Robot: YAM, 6 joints.
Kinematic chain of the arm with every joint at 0, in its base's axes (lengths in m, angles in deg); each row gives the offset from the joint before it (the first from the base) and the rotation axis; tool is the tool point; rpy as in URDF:
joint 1: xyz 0 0 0.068 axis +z
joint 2: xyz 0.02 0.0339 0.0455 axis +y
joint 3: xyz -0.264 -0.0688 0 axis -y
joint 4: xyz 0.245 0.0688 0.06 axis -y
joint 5: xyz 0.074 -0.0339 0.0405 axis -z
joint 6: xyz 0.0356 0 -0.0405 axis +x
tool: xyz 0 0 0 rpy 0 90 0
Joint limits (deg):
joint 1: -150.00..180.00
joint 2: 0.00..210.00
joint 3: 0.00..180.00
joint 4: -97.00..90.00
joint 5: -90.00..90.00
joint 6: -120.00..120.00
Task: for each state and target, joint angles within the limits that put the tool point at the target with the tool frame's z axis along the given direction. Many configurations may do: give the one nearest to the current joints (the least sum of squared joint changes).
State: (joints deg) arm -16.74 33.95 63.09 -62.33 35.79 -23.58
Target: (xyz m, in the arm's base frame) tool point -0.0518 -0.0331 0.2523 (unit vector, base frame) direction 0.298 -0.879 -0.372
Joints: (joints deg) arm 1.66 0.11 43.22 -96.89 62.54 -23.58
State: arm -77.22 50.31 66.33 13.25 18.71 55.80
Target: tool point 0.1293 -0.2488 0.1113 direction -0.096 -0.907 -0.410
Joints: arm -58.49 97.46 26.14 41.76 33.77 55.80
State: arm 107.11 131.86 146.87 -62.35 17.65 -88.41
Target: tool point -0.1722 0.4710 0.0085 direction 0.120 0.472 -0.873
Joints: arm 111.23 149.45 101.77 -17.90 16.43 -88.41
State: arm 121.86 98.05 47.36 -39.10 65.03 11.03
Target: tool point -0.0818 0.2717 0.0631 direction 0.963 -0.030 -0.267
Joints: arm 113.05 132.44 68.07 -82.21 60.99 11.03
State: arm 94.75 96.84 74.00 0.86 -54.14 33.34
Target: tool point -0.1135 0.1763 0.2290 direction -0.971 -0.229 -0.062
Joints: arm 113.16 61.82 27.20 14.74 -79.49 33.34
